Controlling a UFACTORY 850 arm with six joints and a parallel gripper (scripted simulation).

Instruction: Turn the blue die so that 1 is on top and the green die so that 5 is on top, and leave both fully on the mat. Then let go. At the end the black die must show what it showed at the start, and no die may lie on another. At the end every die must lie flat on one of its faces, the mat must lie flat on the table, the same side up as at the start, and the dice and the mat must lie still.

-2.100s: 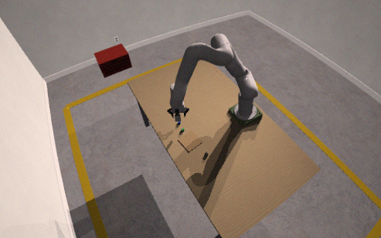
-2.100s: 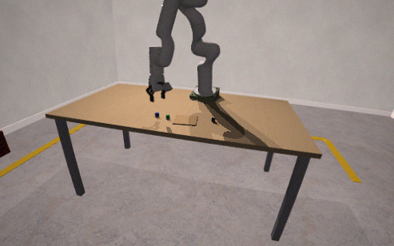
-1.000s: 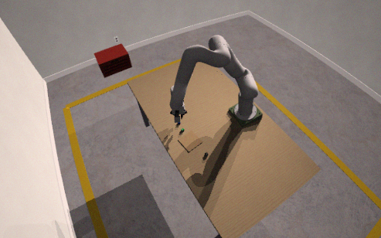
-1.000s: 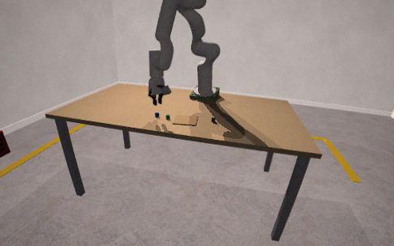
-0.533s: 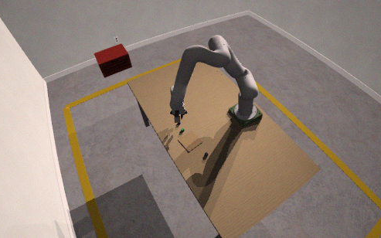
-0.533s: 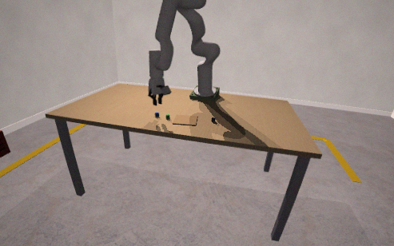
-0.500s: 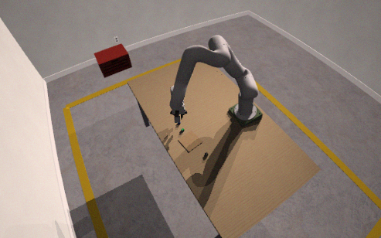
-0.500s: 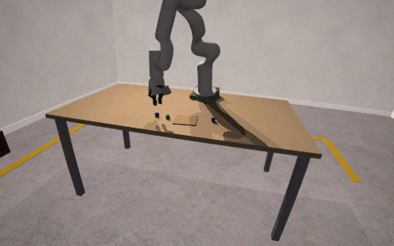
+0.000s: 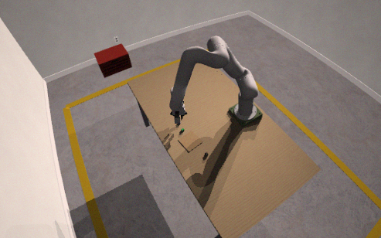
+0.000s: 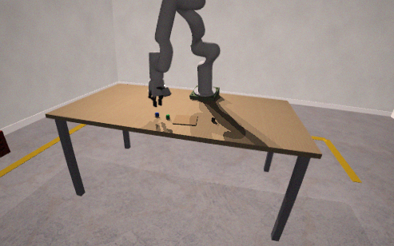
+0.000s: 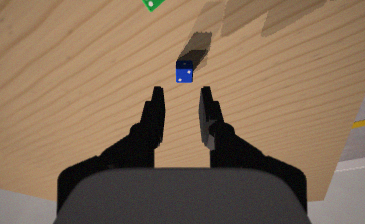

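The blue die lies 8 cm below my hand and 1 cm to the right of it. The rest, counted from my hand: mat (19 cm to the left, 9 cm below, 1 cm behind); then black die (35 cm to the left, 8 cm below, 7 cm behind); then green die (8 cm below, 7 cm to the left).
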